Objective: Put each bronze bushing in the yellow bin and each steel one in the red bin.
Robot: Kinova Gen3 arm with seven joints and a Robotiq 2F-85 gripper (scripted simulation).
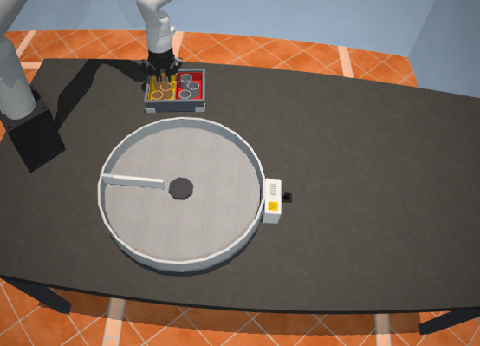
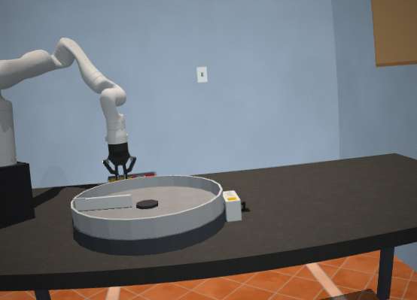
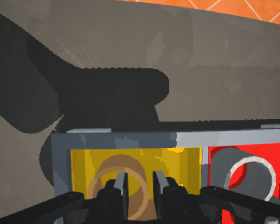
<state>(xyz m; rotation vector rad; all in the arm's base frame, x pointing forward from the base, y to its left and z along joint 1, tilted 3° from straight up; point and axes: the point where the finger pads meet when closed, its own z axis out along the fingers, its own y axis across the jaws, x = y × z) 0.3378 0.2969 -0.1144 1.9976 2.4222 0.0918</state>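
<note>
Now: the yellow bin 5 cm ahead of my hand, 3 cm to the right of it and 2 cm below it. Also, from my hand: turntable (40 cm to the right, 14 cm ahead, 1 cm above).
</note>
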